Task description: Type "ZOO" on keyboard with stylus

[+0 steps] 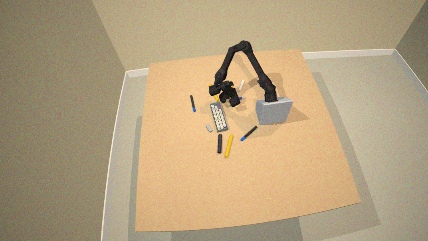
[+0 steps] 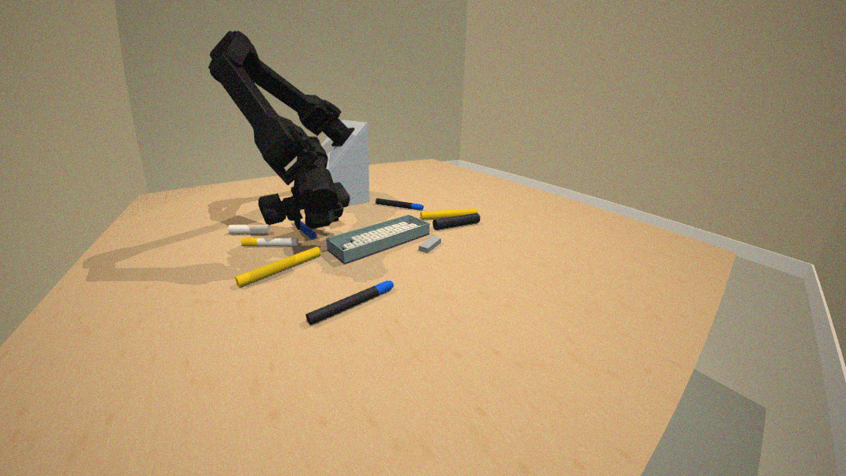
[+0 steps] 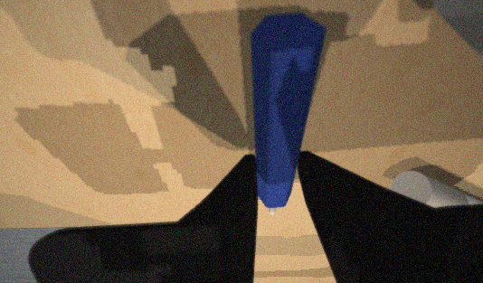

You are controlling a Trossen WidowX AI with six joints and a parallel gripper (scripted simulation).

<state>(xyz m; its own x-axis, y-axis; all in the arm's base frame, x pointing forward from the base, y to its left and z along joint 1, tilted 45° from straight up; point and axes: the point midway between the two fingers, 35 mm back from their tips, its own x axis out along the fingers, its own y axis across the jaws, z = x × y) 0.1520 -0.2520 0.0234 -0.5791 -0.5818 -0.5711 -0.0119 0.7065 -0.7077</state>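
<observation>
The O key is 160 mm ahead of my gripper tip, 70 mm to the left of it and 10 mm above it. From my gripper tip the other things lie so: grey block: 240 mm ahead, 180 mm to the left; then K key: 160 mm ahead, 50 mm to the left, 10 mm above; then blue hexagonal stylus: 20 mm behind.
</observation>
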